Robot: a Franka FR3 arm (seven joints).
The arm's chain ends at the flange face. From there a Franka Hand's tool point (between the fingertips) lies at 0.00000 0.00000 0.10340 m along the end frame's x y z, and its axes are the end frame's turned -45 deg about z.
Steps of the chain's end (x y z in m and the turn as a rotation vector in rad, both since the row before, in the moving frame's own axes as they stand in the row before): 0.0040 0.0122 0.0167 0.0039 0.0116 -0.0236; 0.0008 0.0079 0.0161 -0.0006 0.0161 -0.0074; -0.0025 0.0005 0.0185 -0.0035 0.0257 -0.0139; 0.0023 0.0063 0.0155 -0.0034 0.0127 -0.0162; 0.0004 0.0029 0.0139 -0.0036 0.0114 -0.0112
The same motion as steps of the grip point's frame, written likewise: -0.0047 0.0120 0.0167 -0.0054 0.0110 -0.0236; -0.0039 0.0074 0.0161 -0.0118 0.0110 -0.0074; -0.0005 0.0007 0.0185 -0.0206 0.0157 -0.0139; -0.0021 0.0073 0.0155 -0.0114 0.0066 -0.0162; -0.0012 0.0034 0.0139 -0.0106 0.0055 -0.0112
